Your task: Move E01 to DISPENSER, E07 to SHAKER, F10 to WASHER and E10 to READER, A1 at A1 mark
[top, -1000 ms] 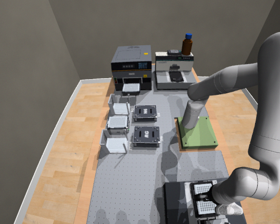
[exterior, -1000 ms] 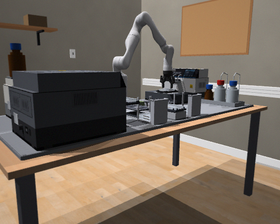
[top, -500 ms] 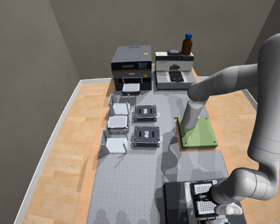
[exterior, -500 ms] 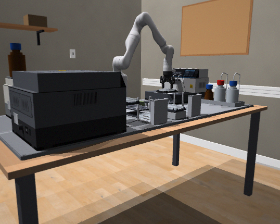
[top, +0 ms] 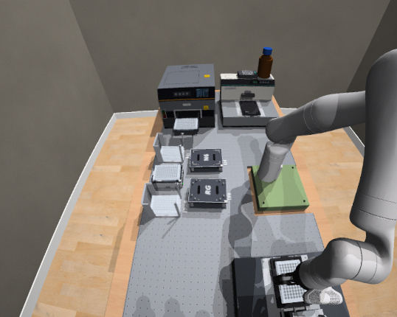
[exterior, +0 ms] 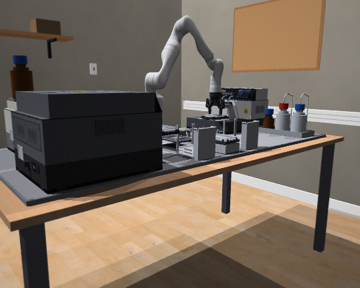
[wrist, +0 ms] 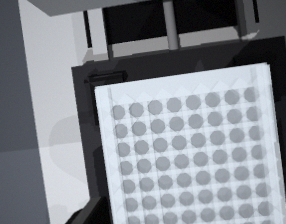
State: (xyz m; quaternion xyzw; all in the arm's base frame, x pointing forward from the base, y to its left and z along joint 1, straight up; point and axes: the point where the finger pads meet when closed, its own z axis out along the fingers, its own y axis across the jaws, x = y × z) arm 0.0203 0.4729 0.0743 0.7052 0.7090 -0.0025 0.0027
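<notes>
The washer nest lies 2 cm below my hand. Also, from my hand: DONE label (37 cm ahead, 32 cm to the right, 10 cm below); then nest RG (37 cm to the right, 27 cm ahead, 5 cm below); then A1 corner mark (32 cm to the right, 19 cm ahead, 5 cm below).
</notes>
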